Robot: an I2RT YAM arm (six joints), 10 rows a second.
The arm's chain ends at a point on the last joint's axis. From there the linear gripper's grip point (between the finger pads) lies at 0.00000 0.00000 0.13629 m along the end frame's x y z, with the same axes.
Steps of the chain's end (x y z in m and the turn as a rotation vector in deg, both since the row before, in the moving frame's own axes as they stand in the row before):
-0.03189, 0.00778, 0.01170, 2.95, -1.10, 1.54
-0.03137, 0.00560, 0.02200, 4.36, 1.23, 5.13
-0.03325, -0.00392, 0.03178, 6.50, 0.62, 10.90
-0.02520, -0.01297, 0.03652, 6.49, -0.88, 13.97
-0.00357, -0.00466, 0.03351, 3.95, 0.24, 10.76
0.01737, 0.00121, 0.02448, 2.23, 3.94, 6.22
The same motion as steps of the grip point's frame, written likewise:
-0.03441, 0.00073, 0.01149, 2.95, -1.10, 1.54
-0.02799, -0.00462, 0.02157, 4.36, 1.23, 5.13
-0.03032, -0.01912, 0.03090, 6.50, 0.62, 10.90
-0.02540, -0.02848, 0.03563, 6.49, -0.88, 13.97
-0.00212, -0.01394, 0.03319, 3.95, 0.24, 10.76
0.02700, -0.00357, 0.02406, 2.23, 3.94, 6.22

